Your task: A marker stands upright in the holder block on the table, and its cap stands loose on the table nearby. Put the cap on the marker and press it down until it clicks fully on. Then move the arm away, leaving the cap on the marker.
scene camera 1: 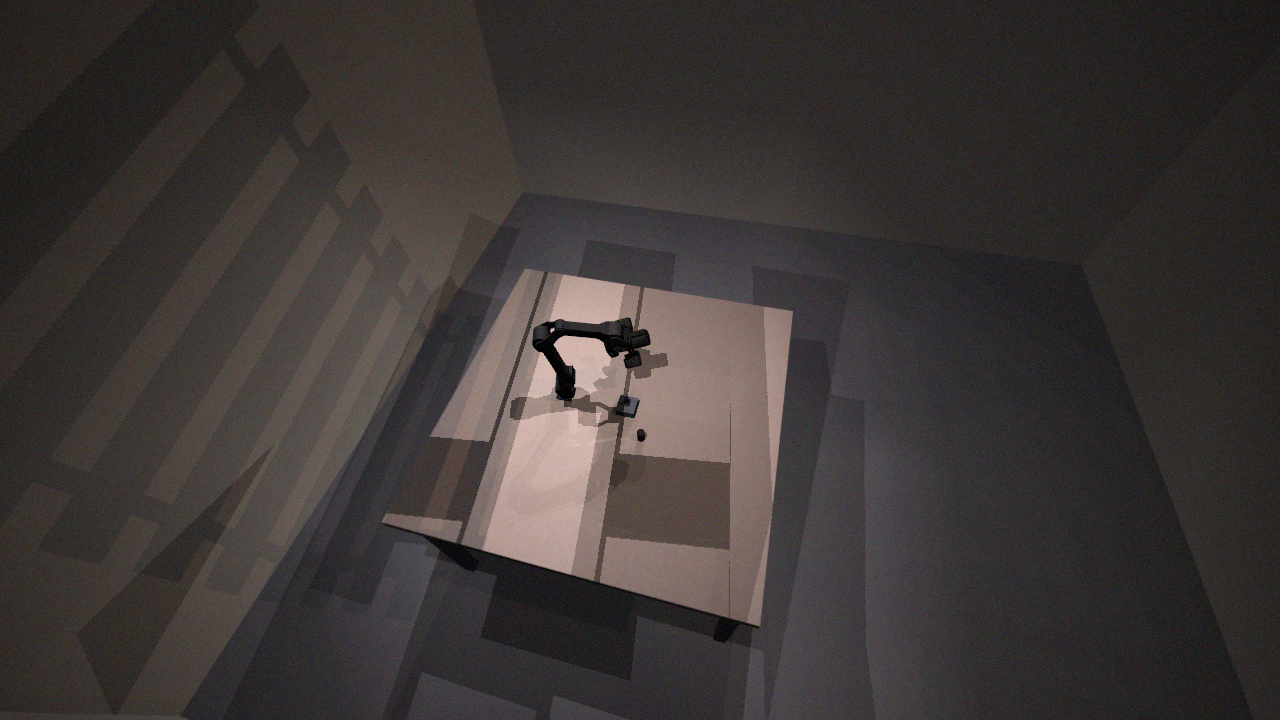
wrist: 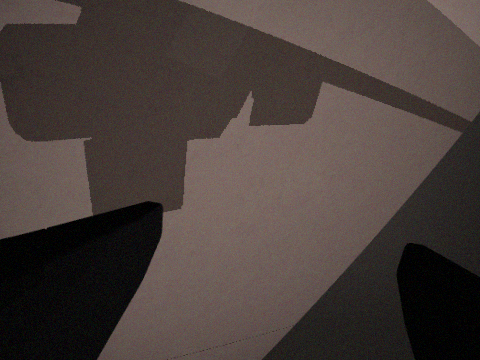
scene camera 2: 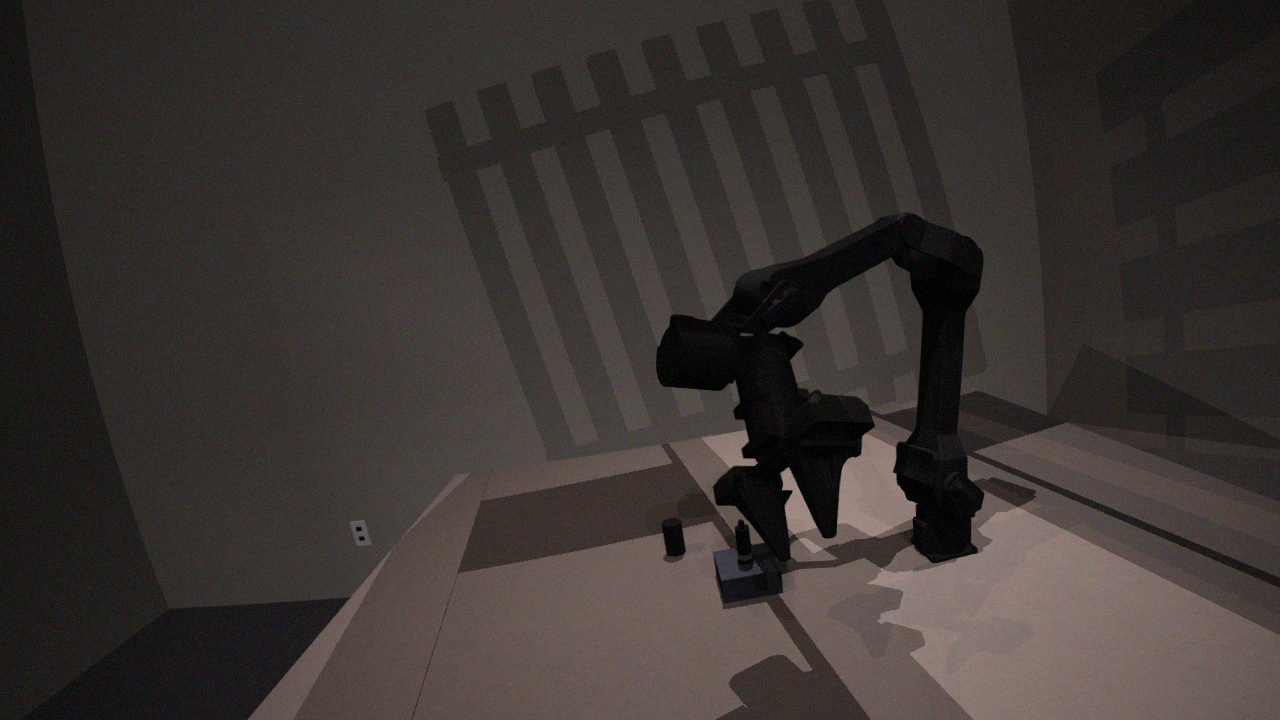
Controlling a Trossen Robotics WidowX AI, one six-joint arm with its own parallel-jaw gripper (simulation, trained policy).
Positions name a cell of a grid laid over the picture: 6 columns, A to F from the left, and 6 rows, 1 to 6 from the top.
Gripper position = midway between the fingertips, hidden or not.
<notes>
In view: the gripper (scene camera 2: D5), a dark cap (scene camera 2: D5) and a grey holder block (scene camera 2: D5).
The gripper is seen too in the wrist view (wrist: D4). The wrist view does not show the dark cap: it is out of frame.
</notes>
